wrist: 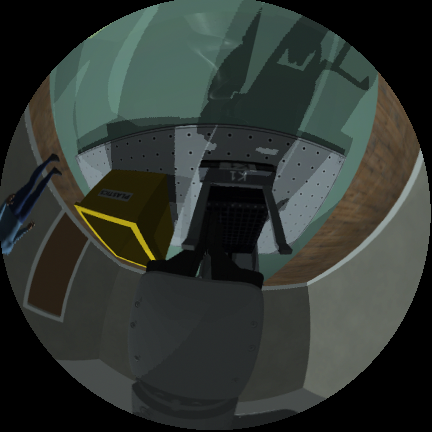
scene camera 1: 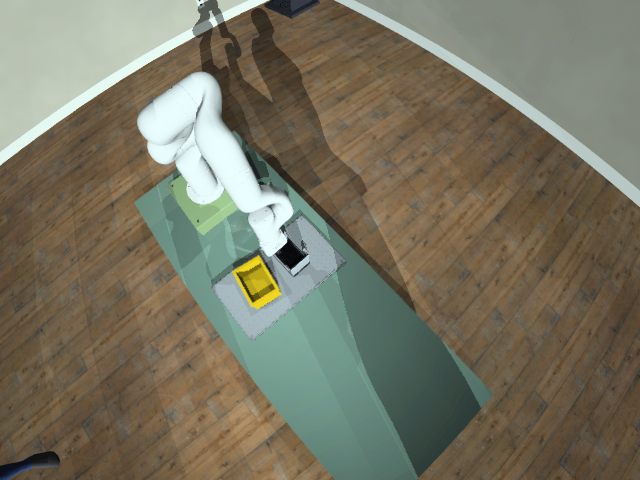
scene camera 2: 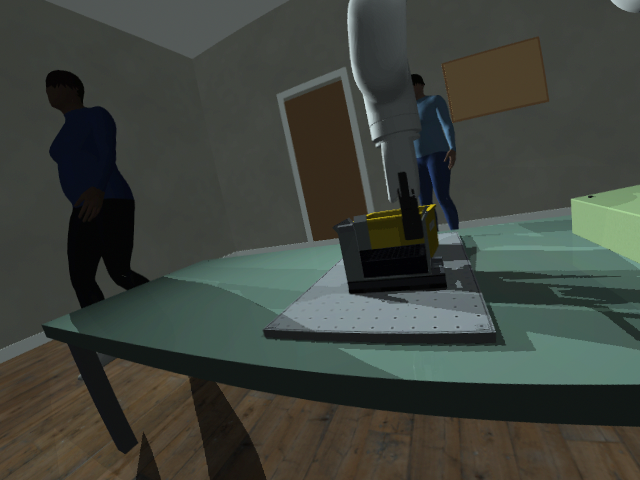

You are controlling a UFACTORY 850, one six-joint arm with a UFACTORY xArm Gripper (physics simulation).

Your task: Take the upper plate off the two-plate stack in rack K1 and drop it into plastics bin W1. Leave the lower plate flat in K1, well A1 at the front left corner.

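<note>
The black plate stack [scene camera 1: 292, 254] [scene camera 2: 395, 259] [wrist: 243, 225] lies in rack K1 [scene camera 1: 299, 268] [scene camera 2: 353, 258] [wrist: 257, 176], which has a grey frame with upright corner posts. The plates are too dark to tell one from the other. Plastics bin W1 [scene camera 1: 266, 300] [scene camera 2: 382, 230] [wrist: 145, 192] is yellow and stands upright beside the rack, labelled PLASTICS in the wrist view. My gripper [scene camera 2: 413, 237] [wrist: 210, 219] is shut and empty. Its dark fingertips are at the bin side of the stack in the wrist view; whether they touch it is hidden.
The rack and bin stand on a grey perforated board [scene camera 1: 252, 328] [scene camera 2: 382, 320] [wrist: 310, 170] on a green table [scene camera 1: 310, 372] [scene camera 2: 206, 315] [wrist: 160, 75]. The arm's pale green base block [scene camera 1: 209, 222] [scene camera 2: 604, 227] is behind the board. Two people stand beyond the table in scene camera 2.
</note>
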